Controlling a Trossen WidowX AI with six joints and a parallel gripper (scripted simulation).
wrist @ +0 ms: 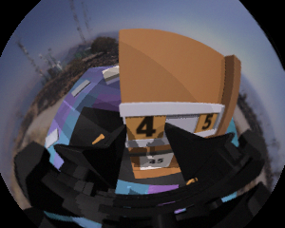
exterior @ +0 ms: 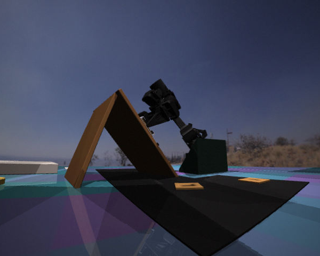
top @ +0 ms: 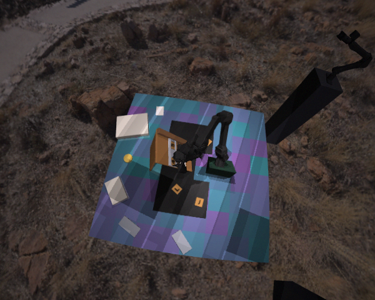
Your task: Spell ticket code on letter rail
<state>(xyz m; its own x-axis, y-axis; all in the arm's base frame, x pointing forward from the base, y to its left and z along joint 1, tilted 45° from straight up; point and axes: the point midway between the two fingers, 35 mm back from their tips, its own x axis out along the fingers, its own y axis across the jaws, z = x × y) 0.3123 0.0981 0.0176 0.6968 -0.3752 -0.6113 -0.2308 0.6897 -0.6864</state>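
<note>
My gripper tip is 6 cm past the white ticket, 4 cm to the left of it and 8 cm above it. From my gripper tip the other things lie so: letter tile right at my gripper tip; black mat 13 cm behind, 6 cm to the right, 17 cm below; yellow disc 37 cm ahead, 1 cm to the right, 16 cm below.
</note>
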